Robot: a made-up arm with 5 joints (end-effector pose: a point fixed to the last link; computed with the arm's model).
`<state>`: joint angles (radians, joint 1 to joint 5).
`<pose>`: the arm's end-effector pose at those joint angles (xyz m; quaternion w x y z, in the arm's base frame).
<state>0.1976 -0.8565 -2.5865 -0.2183 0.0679</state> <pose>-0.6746 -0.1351 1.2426 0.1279 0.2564 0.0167 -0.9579</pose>
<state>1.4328 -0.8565 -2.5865 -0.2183 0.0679</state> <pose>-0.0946 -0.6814 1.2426 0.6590 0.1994 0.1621 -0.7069</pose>
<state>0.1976 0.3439 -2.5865 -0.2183 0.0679</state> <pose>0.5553 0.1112 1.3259 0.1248 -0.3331 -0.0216 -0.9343</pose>
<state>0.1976 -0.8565 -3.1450 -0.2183 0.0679</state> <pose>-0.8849 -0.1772 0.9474 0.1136 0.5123 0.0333 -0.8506</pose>
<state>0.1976 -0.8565 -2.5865 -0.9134 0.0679</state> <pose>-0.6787 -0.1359 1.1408 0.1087 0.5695 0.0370 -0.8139</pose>
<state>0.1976 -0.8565 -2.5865 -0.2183 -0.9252</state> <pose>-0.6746 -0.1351 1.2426 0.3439 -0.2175 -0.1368 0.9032</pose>
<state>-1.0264 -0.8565 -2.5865 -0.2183 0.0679</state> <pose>-0.3563 0.5885 1.2426 0.4456 -0.2194 0.1337 0.8576</pose>
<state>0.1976 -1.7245 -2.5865 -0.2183 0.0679</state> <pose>-1.0904 -0.2183 0.4084 0.1018 0.6382 0.0414 -0.7620</pose>
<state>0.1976 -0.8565 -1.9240 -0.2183 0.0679</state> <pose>-0.2753 -0.0551 1.3830 0.1320 -0.0712 -0.0046 -0.9887</pose>
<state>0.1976 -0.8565 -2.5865 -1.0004 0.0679</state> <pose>-0.6743 -0.1350 1.1286 0.1053 0.6046 0.0393 -0.7885</pose>
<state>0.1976 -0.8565 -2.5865 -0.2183 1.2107</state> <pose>-0.6746 -0.1351 1.2426 0.6257 0.2247 -0.1247 -0.7366</pose>
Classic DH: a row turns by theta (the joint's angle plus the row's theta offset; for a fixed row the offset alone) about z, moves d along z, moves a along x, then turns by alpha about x. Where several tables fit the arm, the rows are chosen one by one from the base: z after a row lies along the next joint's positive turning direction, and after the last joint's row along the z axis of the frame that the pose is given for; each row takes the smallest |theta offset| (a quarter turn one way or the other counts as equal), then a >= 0, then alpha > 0; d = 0 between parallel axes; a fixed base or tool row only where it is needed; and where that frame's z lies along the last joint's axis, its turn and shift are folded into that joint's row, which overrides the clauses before.
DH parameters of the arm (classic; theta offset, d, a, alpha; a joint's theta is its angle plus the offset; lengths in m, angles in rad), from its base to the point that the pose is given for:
joint 1: 0 0.368 0 -1.5708
joint 2: -1.3856 0 0.4507 0
joint 3: -0.4085 0 -0.5373 0
joint 4: -1.3475 0 -0.092 1.5708
joint 5: 3.1416 0.118 0 0

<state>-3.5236 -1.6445 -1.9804 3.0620 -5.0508</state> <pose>0.6087 -0.2445 0.7761 0.2530 -0.6939 -0.6643 0.1146</pose>
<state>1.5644 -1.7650 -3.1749 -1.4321 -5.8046</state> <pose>-0.0053 -0.8322 0.0205 0.0379 -0.8554 -0.5161 -0.0232</pose>
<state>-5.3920 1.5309 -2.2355 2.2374 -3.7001</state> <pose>0.4786 0.5924 -0.1158 0.6840 0.4776 -0.5393 0.1148</pose>
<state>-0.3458 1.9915 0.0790 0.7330 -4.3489</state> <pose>-0.2562 0.0923 0.3388 0.7032 0.0703 -0.1529 -0.6908</pose>
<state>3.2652 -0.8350 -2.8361 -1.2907 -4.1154</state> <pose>0.7261 0.0902 1.0007 0.2531 0.6737 0.4118 0.5590</pose>
